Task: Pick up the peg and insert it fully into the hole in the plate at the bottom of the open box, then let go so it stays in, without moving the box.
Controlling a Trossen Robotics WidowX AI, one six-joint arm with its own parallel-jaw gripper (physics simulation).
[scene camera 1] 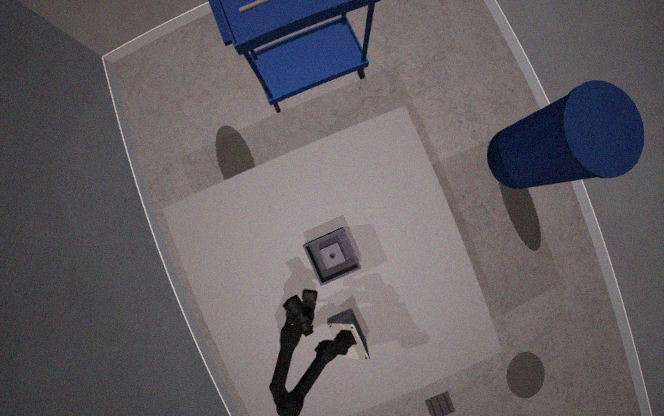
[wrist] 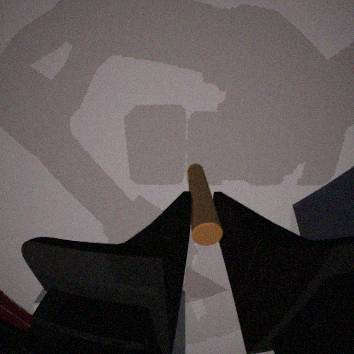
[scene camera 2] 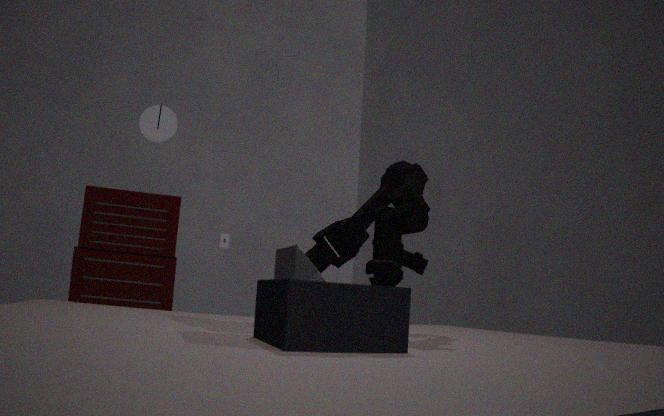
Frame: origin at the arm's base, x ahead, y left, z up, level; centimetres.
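Where they show: gripper, between the fingertips: point(scene camera 1: 309, 305) point(wrist: 201, 198); arm's base, origin of its link: point(scene camera 1: 348, 336) point(scene camera 2: 307, 268).
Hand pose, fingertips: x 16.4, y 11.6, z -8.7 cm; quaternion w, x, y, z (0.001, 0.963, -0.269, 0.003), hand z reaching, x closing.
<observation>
Each offset is from my fingertips to the top centre of the thing. Level surfaces: height alone.
The brown peg {dy -0.2, dx -0.1, dz +2.9 cm} point(wrist: 202, 205), with an orange end face, stands roughly upright between my fingertips in the wrist view. My gripper point(wrist: 201, 198) point(scene camera 1: 306, 311) is shut on it. Whether the peg touches the table is not clear. The open dark box {dy -18.2, dx +16.8, dz +4.7 cm} point(scene camera 1: 313, 262) point(scene camera 2: 347, 318) point(wrist: 327, 215) stands apart from the gripper, above and right of it in scene camera 1 and at the right edge of the wrist view. Inside lies a pale square plate {dy -18.2, dx +16.8, dz +1.0 cm} point(scene camera 1: 326, 250) with a small dark hole point(scene camera 1: 332, 255) at its middle. In scene camera 2 the box hides the fingertips and peg.
The arm's base sits on a sloped grey mount point(scene camera 1: 342, 316) point(scene camera 2: 286, 263) near the box. Around the white table {dz -5.2 cm} point(scene camera 1: 380, 160) stand a blue trolley point(scene camera 1: 310, 62), a big blue cylinder point(scene camera 1: 604, 129) and a red cabinet point(scene camera 2: 127, 230).
</observation>
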